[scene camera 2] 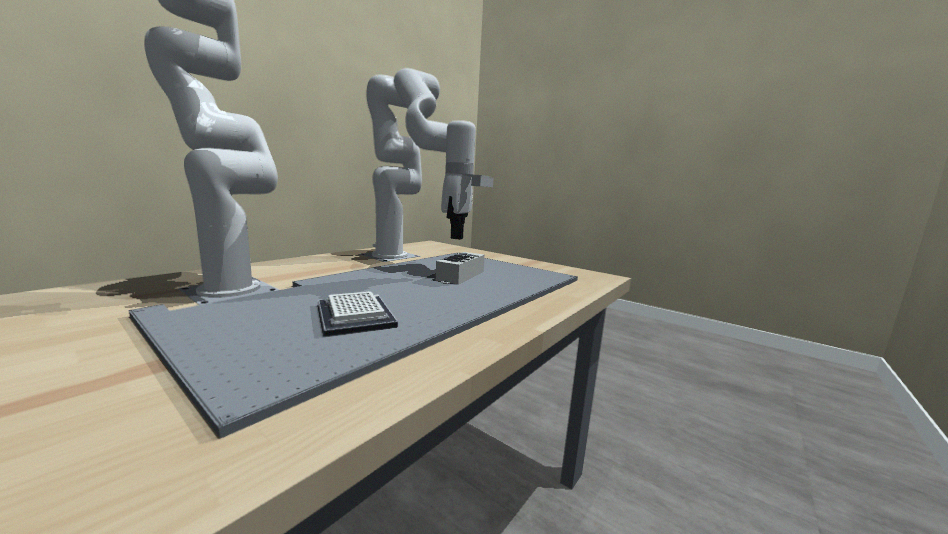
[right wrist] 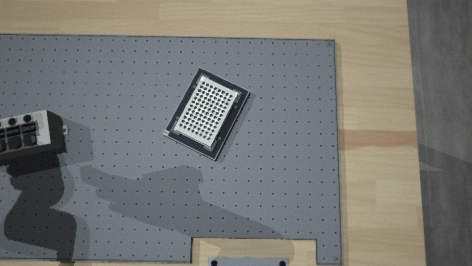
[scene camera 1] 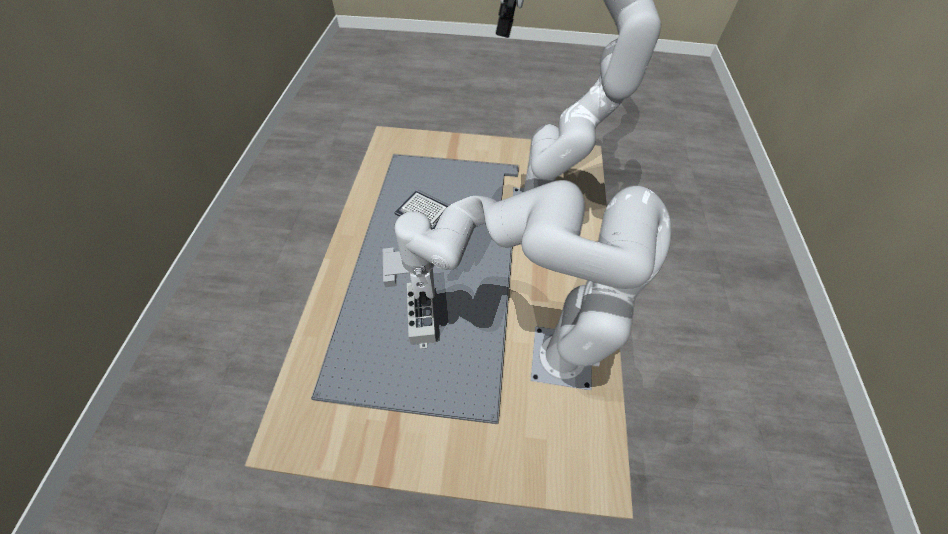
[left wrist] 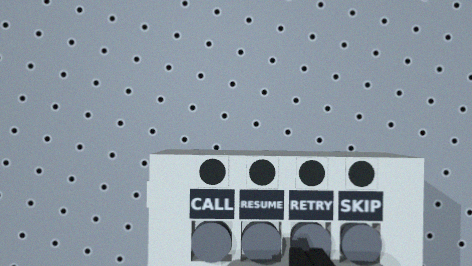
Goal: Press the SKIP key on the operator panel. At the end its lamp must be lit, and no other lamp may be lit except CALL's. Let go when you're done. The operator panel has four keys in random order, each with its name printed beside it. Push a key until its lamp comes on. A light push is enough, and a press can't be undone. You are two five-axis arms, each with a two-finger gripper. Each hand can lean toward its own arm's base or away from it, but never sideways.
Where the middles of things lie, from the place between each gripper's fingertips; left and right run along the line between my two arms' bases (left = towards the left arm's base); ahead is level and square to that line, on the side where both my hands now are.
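Counting from my left hand [scene camera 2: 456, 238], I find the dark holder [scene camera 2: 326, 312] 12 cm below, 39 cm to the right and 2 cm ahead. The white plate [scene camera 2: 363, 306] is 10 cm below that same hand, 2 cm ahead of it and 39 cm to the right of it. As for the operator panel [scene camera 1: 420, 334], it is 8 cm below my left hand.
From my right hand, the dark holder is 23 cm ahead, 5 cm to the left and 58 cm below. The white plate is 5 cm to the left of my right hand, 23 cm ahead of it and 57 cm below it, and the operator panel is 22 cm ahead of my right hand, 44 cm to the left of it and 55 cm below it.
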